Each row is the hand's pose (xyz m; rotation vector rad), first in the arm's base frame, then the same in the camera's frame.
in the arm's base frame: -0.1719 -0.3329 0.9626 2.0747 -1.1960 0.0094
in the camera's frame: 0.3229 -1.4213 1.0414 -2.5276 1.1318 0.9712
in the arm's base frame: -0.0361 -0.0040 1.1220 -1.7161 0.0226 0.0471
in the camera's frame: 0.5186 -1.4336 1.3784 -0.5407 0.1478 0.1291
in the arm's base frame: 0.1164 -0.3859 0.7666 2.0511 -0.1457 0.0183
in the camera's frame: 0.5798 -1.2511 0.8701 -3.0479 0.1204 0.3437
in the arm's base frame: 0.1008 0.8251 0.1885 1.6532 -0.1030 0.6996
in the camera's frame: 0.6760 -0.2451 1.7530 2.7928 -0.5124 0.4378
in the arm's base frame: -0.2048 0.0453 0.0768 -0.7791 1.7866 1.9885
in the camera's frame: 0.2547 -0.4601 1.0529 -0.1477 0.4327 2.5548
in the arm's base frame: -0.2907 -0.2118 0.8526 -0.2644 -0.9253 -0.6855
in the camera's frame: 0.2118 -1.2772 1.1295 0.6775 -0.2451 -1.1306
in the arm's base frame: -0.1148 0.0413 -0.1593 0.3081 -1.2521 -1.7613
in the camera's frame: 0.3191 -0.2413 0.9441 0.7426 0.0120 -2.3476
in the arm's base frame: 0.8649 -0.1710 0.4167 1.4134 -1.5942 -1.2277
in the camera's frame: 1.3122 -0.8170 0.8063 1.7966 -0.7413 -2.4305
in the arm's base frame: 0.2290 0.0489 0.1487 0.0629 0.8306 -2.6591
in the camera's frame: 0.6897 -0.5084 1.0107 0.1460 2.3127 -1.8700
